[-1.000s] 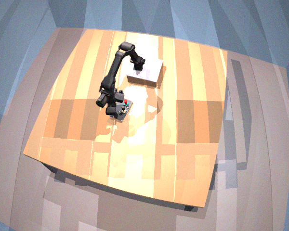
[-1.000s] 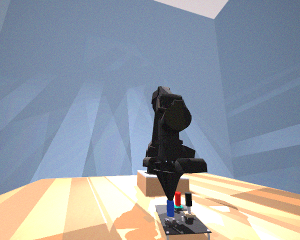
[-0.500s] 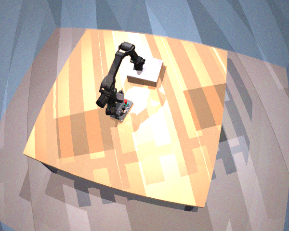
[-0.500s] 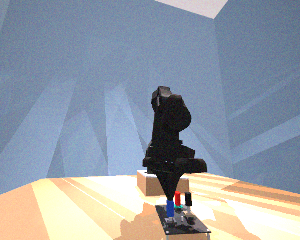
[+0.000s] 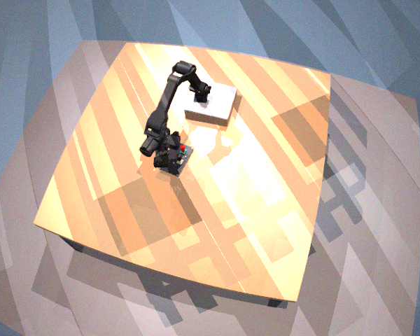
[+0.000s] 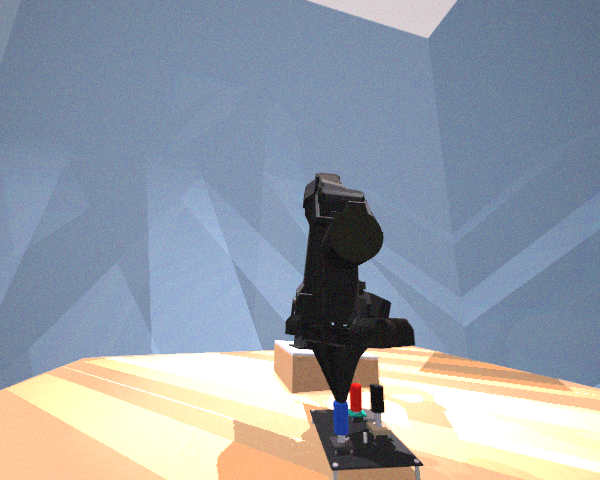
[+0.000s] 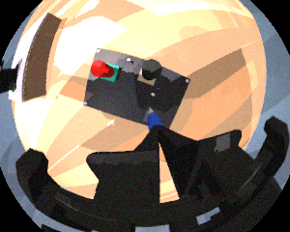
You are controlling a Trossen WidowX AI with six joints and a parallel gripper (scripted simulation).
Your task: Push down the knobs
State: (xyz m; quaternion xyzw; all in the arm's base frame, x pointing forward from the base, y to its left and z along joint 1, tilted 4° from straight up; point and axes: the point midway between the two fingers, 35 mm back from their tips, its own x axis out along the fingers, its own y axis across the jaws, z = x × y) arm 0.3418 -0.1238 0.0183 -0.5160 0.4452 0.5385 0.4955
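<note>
Right now the blue knob is 2 cm below my gripper tip. Also, from my gripper tip: red knob (7 cm to the left, 6 cm behind, 2 cm below).
</note>
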